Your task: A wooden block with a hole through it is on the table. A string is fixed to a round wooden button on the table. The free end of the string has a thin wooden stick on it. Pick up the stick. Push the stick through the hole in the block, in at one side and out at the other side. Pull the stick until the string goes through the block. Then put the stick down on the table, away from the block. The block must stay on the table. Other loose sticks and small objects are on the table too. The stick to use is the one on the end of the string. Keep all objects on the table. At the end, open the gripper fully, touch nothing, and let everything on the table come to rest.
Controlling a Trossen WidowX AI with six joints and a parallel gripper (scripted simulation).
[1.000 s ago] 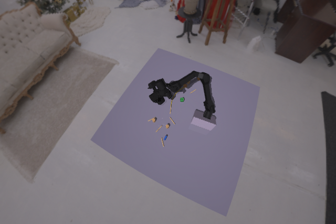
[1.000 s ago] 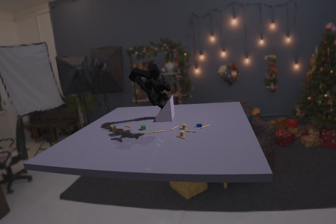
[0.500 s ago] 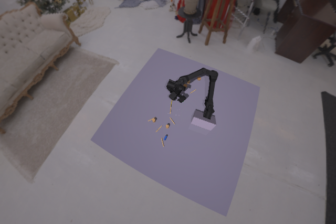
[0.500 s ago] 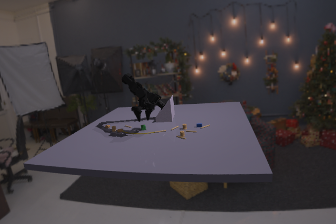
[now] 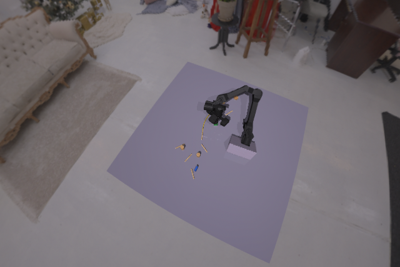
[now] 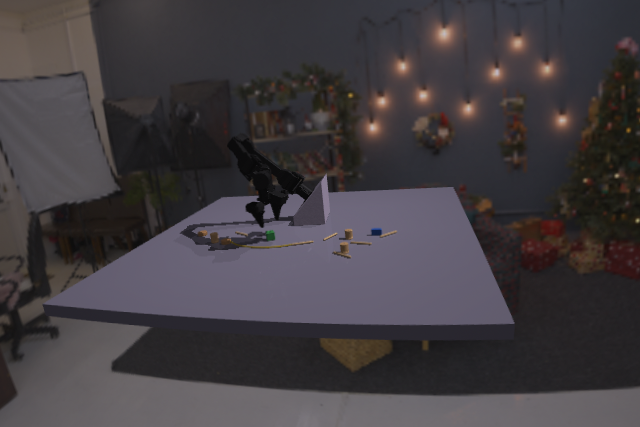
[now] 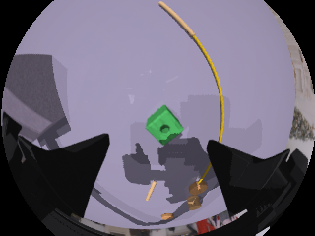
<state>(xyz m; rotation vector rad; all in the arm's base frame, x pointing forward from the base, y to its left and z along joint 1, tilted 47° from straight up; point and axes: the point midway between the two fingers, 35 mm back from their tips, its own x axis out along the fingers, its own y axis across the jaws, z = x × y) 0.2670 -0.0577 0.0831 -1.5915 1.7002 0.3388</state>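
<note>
Right now the green block is 10 mm ahead of my gripper tip and 40 mm below it. Also, from my gripper tip: round wooden button (40 mm ahead, 170 mm to the right, 50 mm below); then round piece (60 mm behind, 320 mm to the right, 50 mm below); then thin wooden stick (70 mm ahead, 120 mm to the left, 60 mm below).
</note>
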